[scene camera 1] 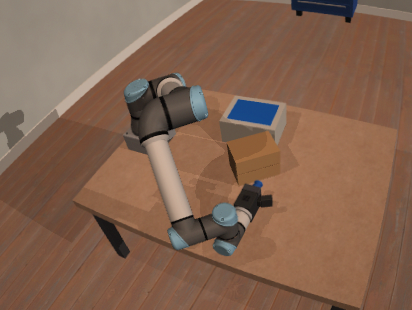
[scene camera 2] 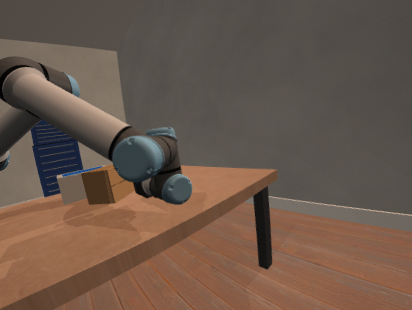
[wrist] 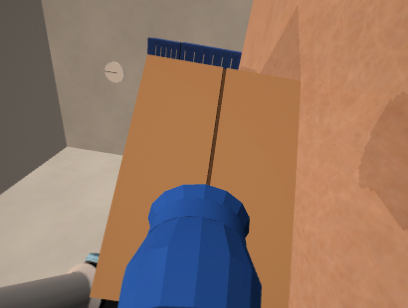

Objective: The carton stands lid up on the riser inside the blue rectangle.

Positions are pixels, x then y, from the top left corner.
A brown carton (scene camera 2: pixel 103 185) is 0.71 m from the lens. A grey riser (scene camera 2: pixel 71 186): 0.90 m from the lens. The marked spots on the brown carton and the grey riser are 0.23 m apart.
